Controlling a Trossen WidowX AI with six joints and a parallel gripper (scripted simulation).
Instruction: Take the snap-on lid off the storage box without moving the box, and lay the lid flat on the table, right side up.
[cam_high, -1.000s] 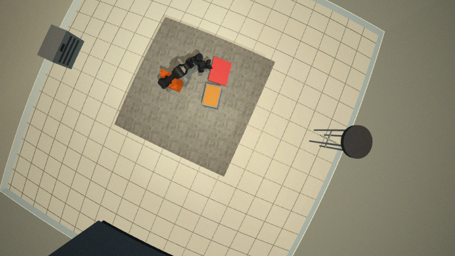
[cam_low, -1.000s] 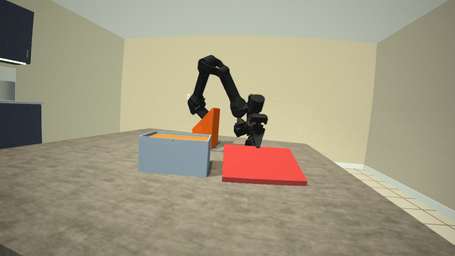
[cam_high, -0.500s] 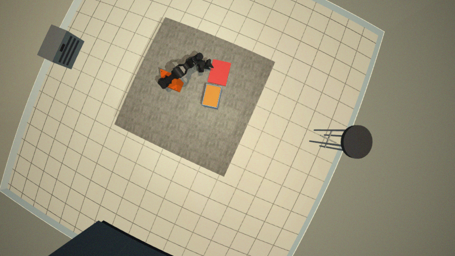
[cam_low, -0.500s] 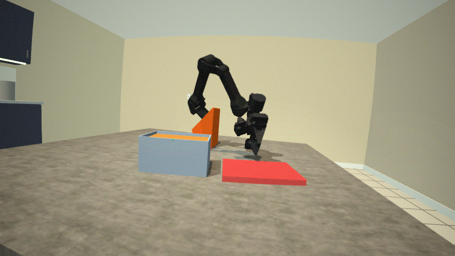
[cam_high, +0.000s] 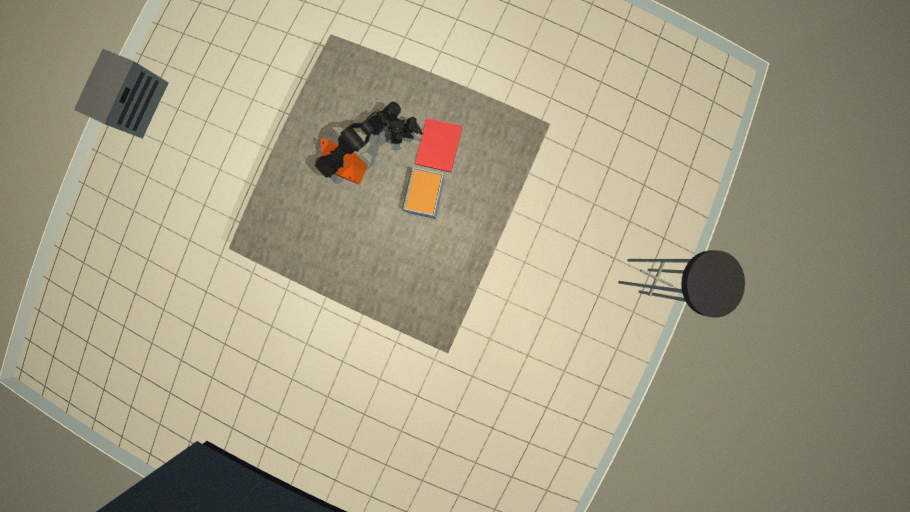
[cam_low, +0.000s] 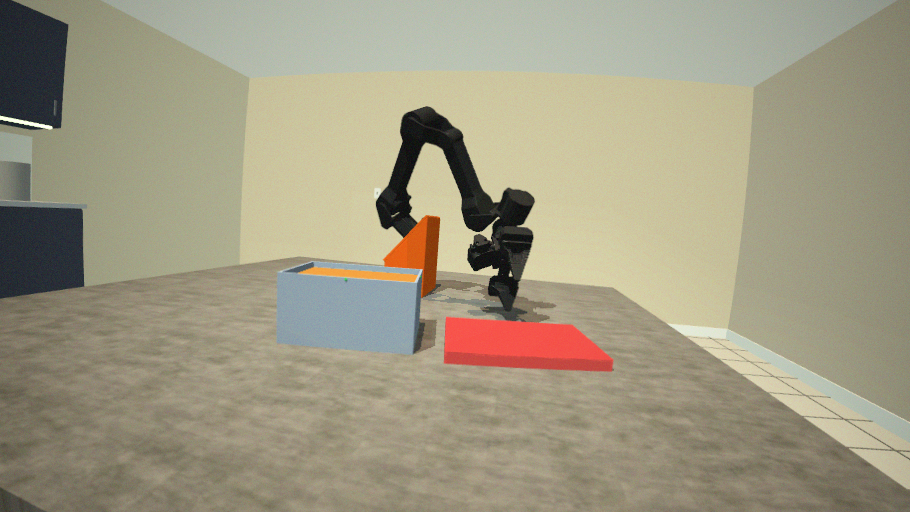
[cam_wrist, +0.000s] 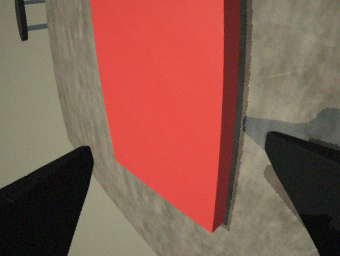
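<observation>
Right now the red lid is 100 mm ahead of my gripper tip, 20 mm to the left of it and 50 mm below it. From my gripper tip the other things lie so: blue-grey storage box: 160 mm ahead, 240 mm to the right, 10 mm below.
</observation>
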